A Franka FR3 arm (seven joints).
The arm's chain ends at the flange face. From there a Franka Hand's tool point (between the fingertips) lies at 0.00 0.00 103.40 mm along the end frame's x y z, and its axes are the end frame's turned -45 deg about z.
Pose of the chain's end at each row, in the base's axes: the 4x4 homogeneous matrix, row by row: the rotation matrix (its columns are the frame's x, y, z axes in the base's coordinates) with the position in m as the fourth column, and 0 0 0 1 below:
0.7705 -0.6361 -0.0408 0.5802; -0.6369 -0.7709 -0.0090 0.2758; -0.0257 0.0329 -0.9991 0.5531; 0 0 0 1
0.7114 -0.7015 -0.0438 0.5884; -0.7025 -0.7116 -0.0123 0.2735; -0.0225 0.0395 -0.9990 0.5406; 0 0 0 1
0.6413 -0.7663 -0.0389 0.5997; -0.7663 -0.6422 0.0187 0.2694; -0.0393 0.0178 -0.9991 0.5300; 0 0 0 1
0.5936 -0.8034 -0.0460 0.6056; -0.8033 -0.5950 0.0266 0.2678; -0.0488 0.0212 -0.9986 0.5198; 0 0 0 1
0.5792 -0.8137 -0.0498 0.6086; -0.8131 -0.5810 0.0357 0.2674; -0.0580 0.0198 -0.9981 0.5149; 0 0 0 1
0.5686 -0.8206 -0.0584 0.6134; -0.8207 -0.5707 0.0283 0.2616; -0.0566 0.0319 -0.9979 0.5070; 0 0 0 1
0.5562 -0.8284 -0.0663 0.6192; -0.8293 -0.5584 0.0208 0.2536; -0.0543 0.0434 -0.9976 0.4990; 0 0 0 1
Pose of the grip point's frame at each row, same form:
0.9946 0.0950 -0.0408 0.5760; 0.0948 -0.9955 -0.0090 0.2749; -0.0414 0.0051 -0.9991 0.4498; 0 0 0 1
0.9991 0.0070 -0.0438 0.5839; 0.0064 -0.9999 -0.0123 0.2722; -0.0438 0.0120 -0.9990 0.4373; 0 0 0 1
0.9953 -0.0884 -0.0389 0.5957; -0.0878 -0.9960 0.0187 0.2713; -0.0404 -0.0152 -0.9991 0.4267; 0 0 0 1
0.9878 -0.1484 -0.0460 0.6008; -0.1473 -0.9887 0.0266 0.2706; -0.0495 -0.0195 -0.9986 0.4165; 0 0 0 1
0.9849 -0.1658 -0.0498 0.6035; -0.1641 -0.9858 0.0357 0.2711; -0.0550 -0.0270 -0.9981 0.4117; 0 0 0 1
0.9823 -0.1782 -0.0584 0.6074; -0.1768 -0.9839 0.0283 0.2645; -0.0626 -0.0175 -0.9979 0.4038; 0 0 0 1
0.9791 -0.1925 -0.0663 0.6123; -0.1916 -0.9813 0.0208 0.2558; -0.0691 -0.0077 -0.9976 0.3958; 0 0 0 1

